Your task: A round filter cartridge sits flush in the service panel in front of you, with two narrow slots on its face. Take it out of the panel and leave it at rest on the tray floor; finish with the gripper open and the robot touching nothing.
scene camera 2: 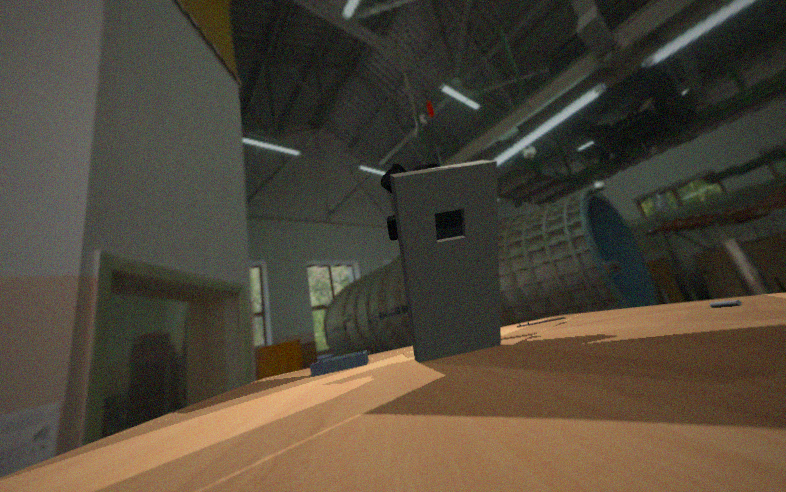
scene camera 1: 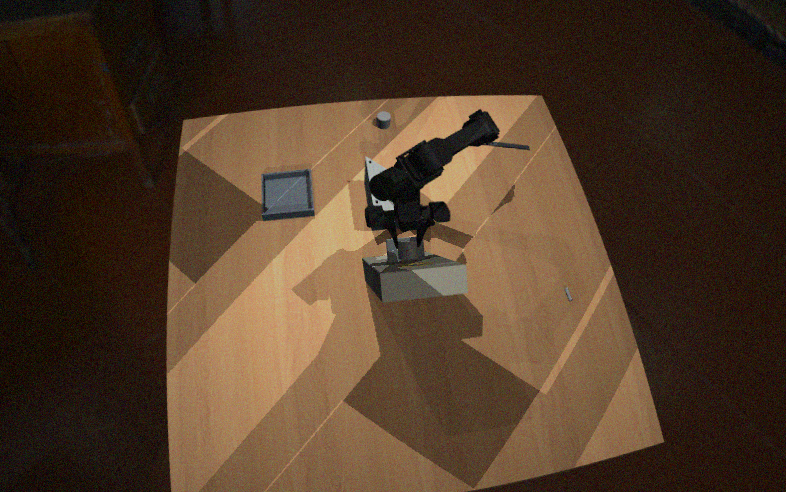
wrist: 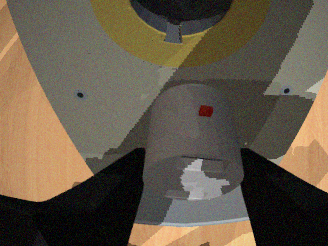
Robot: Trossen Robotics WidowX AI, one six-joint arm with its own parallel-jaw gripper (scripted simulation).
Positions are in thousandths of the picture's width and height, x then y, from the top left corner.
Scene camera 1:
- my gripper: 518,503
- grey service panel: 554,562
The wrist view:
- my gripper: 587,640
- filter cartridge: 587,624
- grey service panel: 312,303
